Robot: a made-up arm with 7 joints. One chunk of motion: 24 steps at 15 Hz.
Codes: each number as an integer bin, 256 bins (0 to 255) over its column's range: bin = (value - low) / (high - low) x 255, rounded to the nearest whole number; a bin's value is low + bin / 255 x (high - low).
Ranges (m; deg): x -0.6..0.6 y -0.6..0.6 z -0.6..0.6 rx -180..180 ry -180..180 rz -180..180
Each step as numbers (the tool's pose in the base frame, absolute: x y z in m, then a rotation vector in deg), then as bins.
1 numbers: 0.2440 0.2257 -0.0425 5.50 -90.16 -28.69
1 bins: 179 175 118 131 64 107
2 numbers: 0.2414 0.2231 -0.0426 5.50 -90.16 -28.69
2 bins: 179 175 118 131 64 107
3 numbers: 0.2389 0.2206 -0.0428 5.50 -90.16 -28.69
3 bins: 178 174 118 131 64 107
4 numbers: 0.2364 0.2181 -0.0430 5.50 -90.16 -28.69
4 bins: 178 174 118 131 64 107
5 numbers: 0.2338 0.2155 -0.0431 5.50 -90.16 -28.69
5 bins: 177 173 118 131 64 107
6 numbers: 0.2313 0.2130 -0.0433 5.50 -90.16 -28.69
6 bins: 177 173 118 131 64 107
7 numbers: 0.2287 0.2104 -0.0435 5.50 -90.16 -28.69
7 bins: 176 172 118 131 64 107
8 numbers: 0.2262 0.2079 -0.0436 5.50 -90.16 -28.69
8 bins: 176 172 118 131 64 107
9 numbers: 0.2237 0.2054 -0.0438 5.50 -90.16 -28.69
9 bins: 175 171 118 131 64 107
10 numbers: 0.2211 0.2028 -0.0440 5.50 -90.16 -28.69
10 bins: 174 171 118 131 64 107
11 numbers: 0.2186 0.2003 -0.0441 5.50 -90.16 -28.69
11 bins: 174 170 118 131 64 107
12 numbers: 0.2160 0.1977 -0.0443 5.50 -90.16 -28.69
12 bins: 173 170 118 131 64 107
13 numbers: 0.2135 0.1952 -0.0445 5.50 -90.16 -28.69
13 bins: 173 169 118 131 64 107
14 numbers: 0.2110 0.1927 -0.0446 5.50 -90.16 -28.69
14 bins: 172 168 118 131 64 107
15 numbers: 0.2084 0.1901 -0.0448 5.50 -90.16 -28.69
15 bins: 172 168 118 131 64 107
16 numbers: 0.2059 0.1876 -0.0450 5.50 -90.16 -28.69
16 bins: 171 167 118 131 64 107
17 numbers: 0.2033 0.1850 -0.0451 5.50 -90.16 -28.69
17 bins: 171 167 118 131 64 107
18 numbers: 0.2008 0.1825 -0.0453 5.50 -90.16 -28.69
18 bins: 170 166 118 131 64 107
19 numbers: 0.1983 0.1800 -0.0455 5.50 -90.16 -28.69
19 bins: 170 166 118 131 64 107
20 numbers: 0.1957 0.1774 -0.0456 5.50 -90.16 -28.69
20 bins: 169 165 118 131 64 107
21 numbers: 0.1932 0.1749 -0.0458 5.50 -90.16 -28.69
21 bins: 169 165 118 131 64 107
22 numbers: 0.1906 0.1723 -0.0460 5.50 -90.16 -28.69
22 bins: 168 164 118 131 64 107
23 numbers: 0.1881 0.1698 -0.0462 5.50 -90.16 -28.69
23 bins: 167 164 118 131 64 107
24 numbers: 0.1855 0.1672 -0.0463 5.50 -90.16 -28.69
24 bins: 167 163 118 131 64 107
